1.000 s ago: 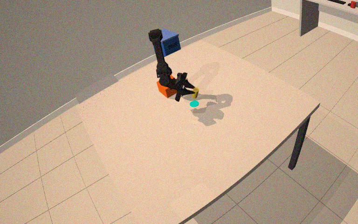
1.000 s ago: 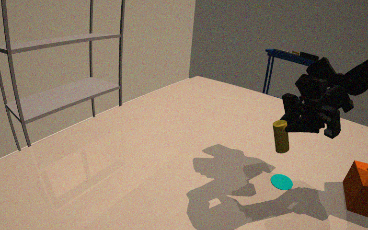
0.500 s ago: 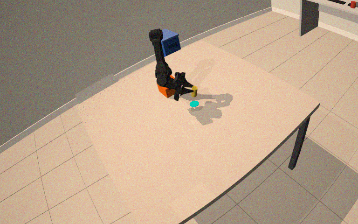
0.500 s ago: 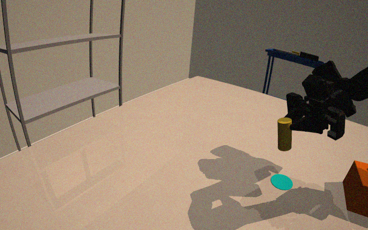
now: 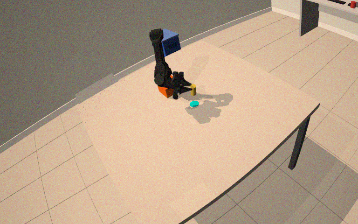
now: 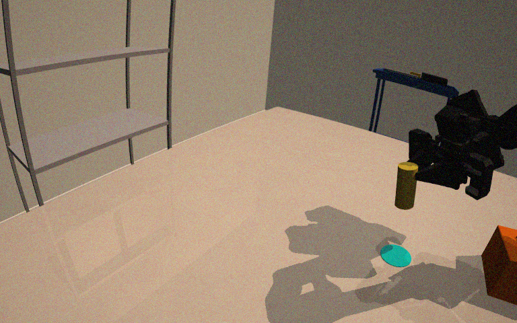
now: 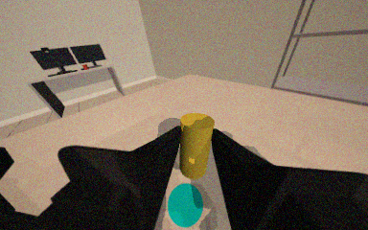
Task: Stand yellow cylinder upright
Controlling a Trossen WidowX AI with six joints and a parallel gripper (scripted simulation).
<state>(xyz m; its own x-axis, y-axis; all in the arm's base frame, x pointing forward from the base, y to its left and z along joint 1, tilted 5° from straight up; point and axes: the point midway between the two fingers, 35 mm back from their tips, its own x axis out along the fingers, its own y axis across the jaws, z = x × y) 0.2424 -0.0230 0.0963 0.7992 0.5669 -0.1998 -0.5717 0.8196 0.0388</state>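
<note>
Now: the cyan circle 30 mm behind my gripper tip, 10 mm to the left of it and 150 mm below it. The rest, counted from my gripper tip: yellow tall cylinder (20 mm below).
</note>
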